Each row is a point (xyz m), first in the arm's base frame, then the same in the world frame.
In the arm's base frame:
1: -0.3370 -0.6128 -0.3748
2: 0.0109 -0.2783 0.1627
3: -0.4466 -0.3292 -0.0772
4: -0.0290 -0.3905 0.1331
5: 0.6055 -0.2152 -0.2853
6: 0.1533 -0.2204 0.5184
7: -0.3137 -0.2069 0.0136
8: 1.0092 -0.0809 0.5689
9: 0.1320 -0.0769 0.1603
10: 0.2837 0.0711 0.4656
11: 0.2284 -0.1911 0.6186
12: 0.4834 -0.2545 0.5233
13: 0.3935 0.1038 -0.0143
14: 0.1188 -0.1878 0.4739
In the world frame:
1: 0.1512 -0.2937 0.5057
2: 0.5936 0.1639 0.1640
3: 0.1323 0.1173 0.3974
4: 0.5862 0.1034 0.2705
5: 0.7771 -0.3901 -0.3026
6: 0.8768 0.4244 0.1183
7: 0.2403 0.1972 0.2464
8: 1.5057 0.2104 -0.4413
9: 0.6139 0.2092 -0.0657
10: 0.8450 0.4669 -0.2009
11: 0.9786 0.4907 0.0762
12: 1.1421 0.2898 -0.0289
13: 0.6535 0.0538 -0.3910
14: 0.8148 0.4163 0.1004

